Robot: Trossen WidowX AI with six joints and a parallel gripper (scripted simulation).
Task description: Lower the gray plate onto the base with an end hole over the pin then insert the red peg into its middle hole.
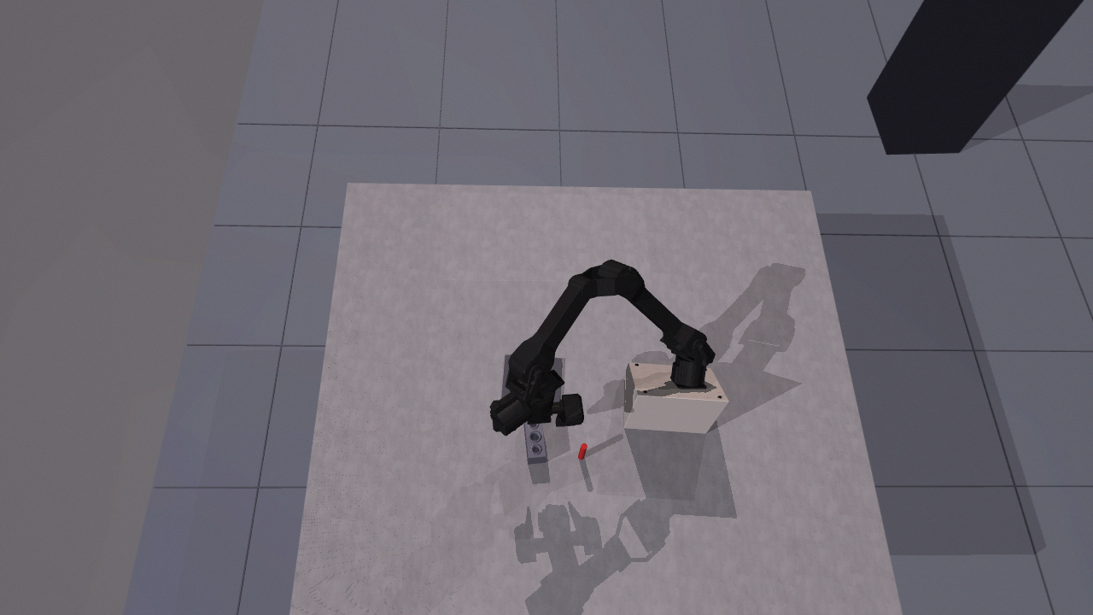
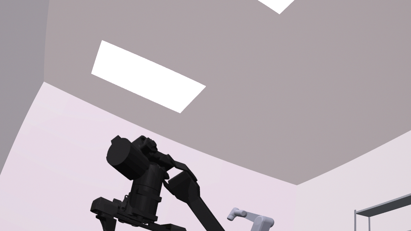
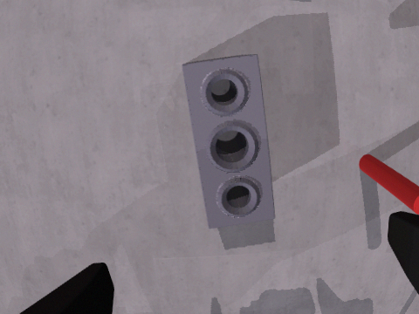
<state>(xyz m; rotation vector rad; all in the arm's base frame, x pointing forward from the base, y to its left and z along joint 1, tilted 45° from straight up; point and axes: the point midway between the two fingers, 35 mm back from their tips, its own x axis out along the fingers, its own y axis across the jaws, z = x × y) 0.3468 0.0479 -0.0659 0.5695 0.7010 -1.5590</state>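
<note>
Right now the gray plate is 1 cm to the right of my gripper tip and 11 cm below it. The rest, counted from my gripper tip: red peg: 11 cm behind, 3 cm to the left, 11 cm below.
</note>
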